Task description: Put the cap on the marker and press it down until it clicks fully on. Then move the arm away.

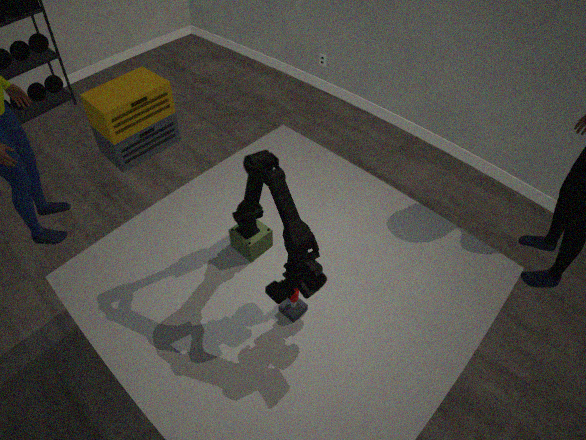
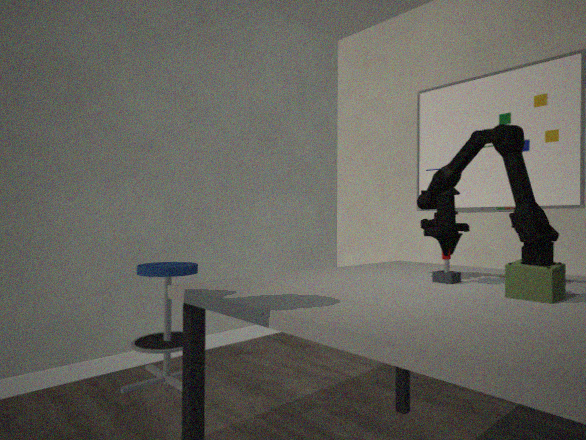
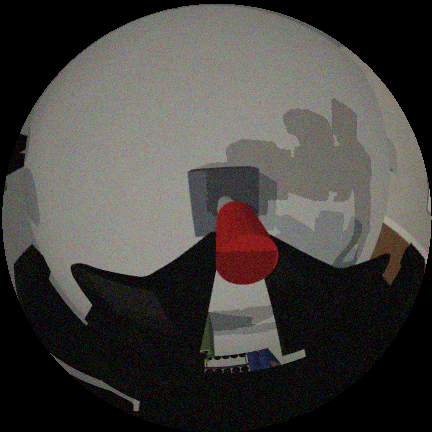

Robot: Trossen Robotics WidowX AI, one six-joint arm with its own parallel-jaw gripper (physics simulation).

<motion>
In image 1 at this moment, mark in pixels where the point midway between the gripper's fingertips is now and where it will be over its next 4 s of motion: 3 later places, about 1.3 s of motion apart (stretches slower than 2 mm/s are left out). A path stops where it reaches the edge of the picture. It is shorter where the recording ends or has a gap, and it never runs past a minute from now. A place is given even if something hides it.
My gripper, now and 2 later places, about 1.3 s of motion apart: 292,295; 290,296; 295,272
</motion>
